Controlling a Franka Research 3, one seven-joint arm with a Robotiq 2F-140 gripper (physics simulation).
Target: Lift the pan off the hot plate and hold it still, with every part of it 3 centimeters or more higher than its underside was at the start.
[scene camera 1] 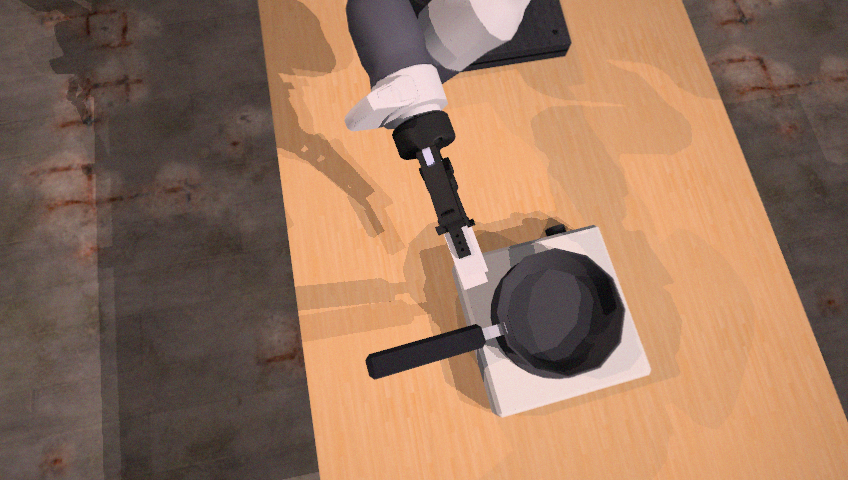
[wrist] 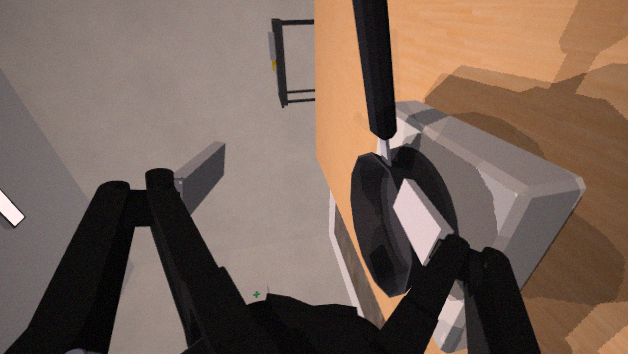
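A dark round pan (scene camera 1: 553, 309) (wrist: 375, 200) sits on the white square hot plate (scene camera 1: 630, 364) (wrist: 545, 220). Its black handle (scene camera 1: 425, 352) (wrist: 375, 65) reaches past the plate's left edge in the scene view and runs to the top edge of the wrist view. My gripper (scene camera 1: 471, 267) (wrist: 313, 176) is wide open, with nothing between its fingers. In the scene view it shows edge-on at the plate's back left corner, behind the handle and left of the pan bowl; one finger hides the other. In the wrist view the right fingertip overlaps the pan bowl, and the left one shows against the floor.
A dark knob (scene camera 1: 555, 230) sticks out at the hot plate's back side. The wooden table (scene camera 1: 380, 434) (wrist: 345, 60) has its left edge near the handle's end. The dark robot base (scene camera 1: 535, 44) is at the back. A dark frame (wrist: 281, 65) stands beyond the table in the wrist view.
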